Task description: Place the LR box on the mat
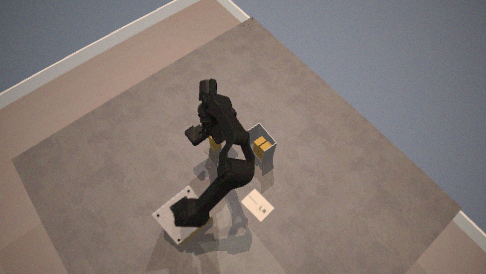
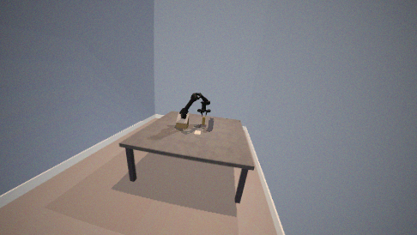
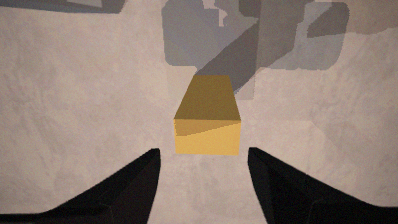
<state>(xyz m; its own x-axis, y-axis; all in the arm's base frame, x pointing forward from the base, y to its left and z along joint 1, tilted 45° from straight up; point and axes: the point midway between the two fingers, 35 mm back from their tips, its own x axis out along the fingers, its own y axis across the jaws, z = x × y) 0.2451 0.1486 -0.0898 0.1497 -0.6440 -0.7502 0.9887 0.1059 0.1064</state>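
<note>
Now: gripper tip 13 cm above the grey mat and 6 cm to the left of it.
</note>
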